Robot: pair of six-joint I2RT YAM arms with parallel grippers.
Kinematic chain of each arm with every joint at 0, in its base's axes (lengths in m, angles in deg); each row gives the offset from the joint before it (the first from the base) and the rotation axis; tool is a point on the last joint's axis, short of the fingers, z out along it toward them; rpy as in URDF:
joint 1: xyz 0 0 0.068 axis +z
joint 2: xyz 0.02 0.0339 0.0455 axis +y
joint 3: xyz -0.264 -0.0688 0 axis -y
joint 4: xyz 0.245 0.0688 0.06 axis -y
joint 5: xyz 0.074 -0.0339 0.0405 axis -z
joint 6: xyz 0.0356 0 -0.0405 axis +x
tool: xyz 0 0 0 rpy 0 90 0
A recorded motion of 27 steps. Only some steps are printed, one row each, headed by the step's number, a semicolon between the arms.
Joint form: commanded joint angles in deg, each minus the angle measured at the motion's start. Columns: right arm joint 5, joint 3, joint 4, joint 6, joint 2, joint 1; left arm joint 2, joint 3, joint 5, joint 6, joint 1, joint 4.
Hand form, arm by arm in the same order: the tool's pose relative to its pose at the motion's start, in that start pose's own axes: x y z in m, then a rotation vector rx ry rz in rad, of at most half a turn. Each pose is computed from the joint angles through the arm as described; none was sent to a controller.
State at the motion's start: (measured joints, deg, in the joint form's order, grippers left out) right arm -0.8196 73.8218 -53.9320 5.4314 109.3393 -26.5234; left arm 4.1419 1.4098 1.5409 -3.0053 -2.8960 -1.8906
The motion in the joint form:
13: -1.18 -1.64 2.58 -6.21 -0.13 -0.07; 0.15 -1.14 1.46 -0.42 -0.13 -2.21
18: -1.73 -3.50 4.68 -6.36 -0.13 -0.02; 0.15 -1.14 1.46 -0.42 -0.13 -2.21
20: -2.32 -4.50 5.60 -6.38 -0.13 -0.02; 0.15 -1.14 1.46 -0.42 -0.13 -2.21
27: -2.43 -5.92 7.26 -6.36 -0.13 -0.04; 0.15 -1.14 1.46 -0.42 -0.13 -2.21
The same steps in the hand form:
13: 0.0011 0.0001 0.0059 -0.0213 -0.0179 -0.1076; 0.0115 -0.0005 0.0013 0.0243 0.0625 -0.0095
18: 0.0041 0.0004 0.0133 -0.0311 -0.0217 -0.1113; 0.0115 -0.0005 0.0013 0.0243 0.0625 -0.0095
20: 0.0063 0.0005 0.0172 -0.0413 -0.0199 -0.1117; 0.0115 -0.0005 0.0013 0.0243 0.0625 -0.0095
27: 0.0087 0.0001 0.0228 -0.0434 -0.0240 -0.1112; 0.0115 -0.0005 0.0013 0.0243 0.0625 -0.0095

